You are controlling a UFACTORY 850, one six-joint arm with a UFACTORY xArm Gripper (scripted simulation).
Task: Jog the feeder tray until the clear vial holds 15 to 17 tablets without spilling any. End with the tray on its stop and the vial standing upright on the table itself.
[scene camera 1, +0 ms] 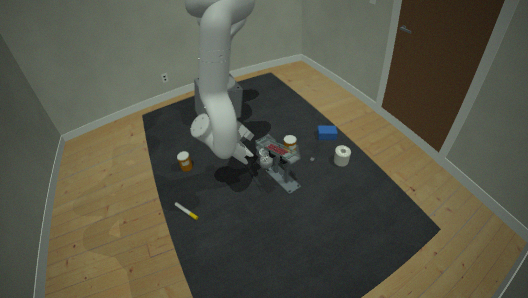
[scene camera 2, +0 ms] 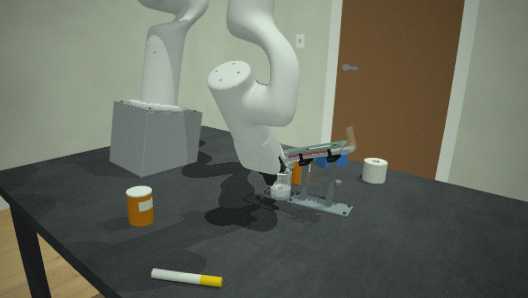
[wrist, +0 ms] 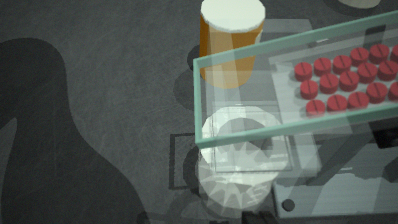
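Observation:
Visible in the scene: my gripper, together with a clear vial.

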